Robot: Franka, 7 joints.
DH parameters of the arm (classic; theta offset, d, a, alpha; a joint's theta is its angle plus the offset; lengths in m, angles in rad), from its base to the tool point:
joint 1: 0 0.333 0 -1.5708
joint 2: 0 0 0 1.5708
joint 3: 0 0.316 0.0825 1.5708
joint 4: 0 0 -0.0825 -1.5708
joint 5: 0 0.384 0 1.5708
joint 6: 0 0 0.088 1.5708
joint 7: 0 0.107 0 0
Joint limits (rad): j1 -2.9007..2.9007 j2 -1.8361..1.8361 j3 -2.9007..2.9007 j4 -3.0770..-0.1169 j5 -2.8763..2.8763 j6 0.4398..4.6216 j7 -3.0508..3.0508
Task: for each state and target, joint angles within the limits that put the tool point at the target. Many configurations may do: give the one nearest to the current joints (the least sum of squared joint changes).
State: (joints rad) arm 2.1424 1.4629 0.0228 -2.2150 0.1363 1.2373 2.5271
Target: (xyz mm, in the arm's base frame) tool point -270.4 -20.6 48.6
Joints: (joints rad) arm 2.1991 1.2132 0.5283 -2.2023 0.3004 1.1038 2.5271
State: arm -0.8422 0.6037 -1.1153 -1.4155 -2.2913 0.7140 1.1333
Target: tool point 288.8 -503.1 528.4
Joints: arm -0.3361 0.6876 -0.8212 -1.6984 -2.1978 0.4398 1.1333
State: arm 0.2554 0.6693 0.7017 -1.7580 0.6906 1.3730 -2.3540
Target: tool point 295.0 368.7 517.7
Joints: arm 0.1331 0.0294 0.5994 -1.8056 0.6185 0.9738 -2.3540
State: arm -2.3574 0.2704 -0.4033 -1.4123 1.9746 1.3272 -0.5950
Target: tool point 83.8 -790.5 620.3
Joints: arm -1.4992 0.8338 -0.0705 -0.7011 2.2167 1.9885 -0.5950
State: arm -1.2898 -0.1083 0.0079 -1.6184 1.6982 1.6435 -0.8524
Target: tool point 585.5 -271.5 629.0
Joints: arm -0.8732 0.2187 0.3355 -1.5655 1.7277 1.7118 -0.8524
